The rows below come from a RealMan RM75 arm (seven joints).
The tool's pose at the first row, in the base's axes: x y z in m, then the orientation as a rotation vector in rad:
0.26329 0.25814 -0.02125 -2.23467 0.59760 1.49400
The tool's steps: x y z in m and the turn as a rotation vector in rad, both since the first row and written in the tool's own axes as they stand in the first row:
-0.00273 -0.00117 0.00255 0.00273 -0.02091 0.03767
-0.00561 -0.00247 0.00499 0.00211 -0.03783 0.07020
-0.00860 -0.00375 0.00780 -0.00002 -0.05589 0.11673
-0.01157 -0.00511 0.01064 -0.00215 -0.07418 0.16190
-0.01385 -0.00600 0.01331 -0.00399 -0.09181 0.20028
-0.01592 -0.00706 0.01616 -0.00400 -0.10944 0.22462
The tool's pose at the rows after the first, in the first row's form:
0.26104 0.26084 -0.01953 -2.21463 0.63826 1.53198
0.25889 0.26362 -0.01763 -2.19972 0.67197 1.56524
0.25641 0.26659 -0.01575 -2.18360 0.72154 1.60704
0.25396 0.26963 -0.01390 -2.16595 0.76960 1.64809
0.25162 0.27211 -0.01267 -2.14793 0.80987 1.68483
0.24931 0.27479 -0.01168 -2.12897 0.83392 1.71369

